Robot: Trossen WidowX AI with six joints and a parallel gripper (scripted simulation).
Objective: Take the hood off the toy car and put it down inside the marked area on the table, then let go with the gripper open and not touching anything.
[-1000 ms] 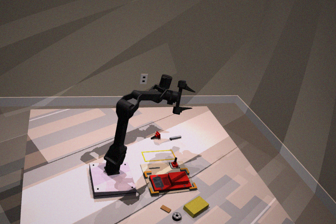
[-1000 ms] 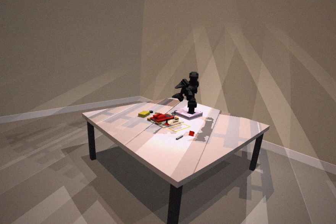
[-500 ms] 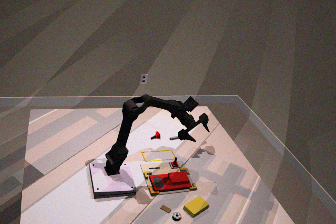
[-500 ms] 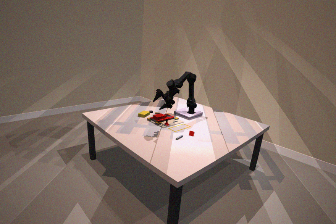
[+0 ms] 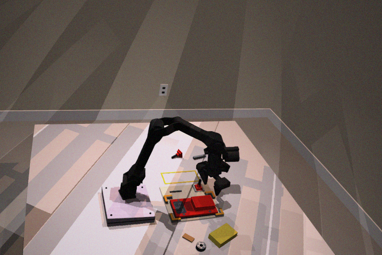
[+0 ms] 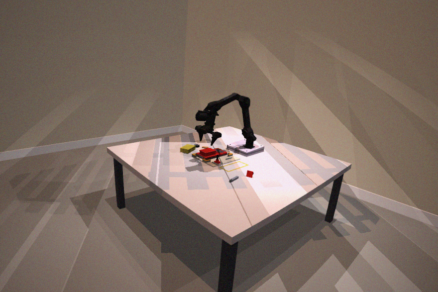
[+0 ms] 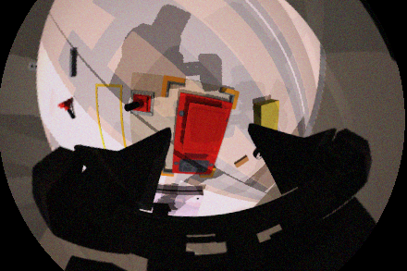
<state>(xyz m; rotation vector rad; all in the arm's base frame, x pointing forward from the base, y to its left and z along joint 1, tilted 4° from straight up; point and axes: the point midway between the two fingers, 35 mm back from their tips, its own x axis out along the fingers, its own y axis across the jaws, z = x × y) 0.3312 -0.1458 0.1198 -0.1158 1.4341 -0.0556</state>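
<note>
The hood is 7 cm below my gripper tip and 3 cm behind it. Round my gripper tip: dark ring (20 cm to the right, 15 cm behind, 10 cm below); then yellow block (19 cm to the right, 9 cm below, 3 cm behind); then brown chip (17 cm behind, 14 cm to the right, 10 cm below).
</note>
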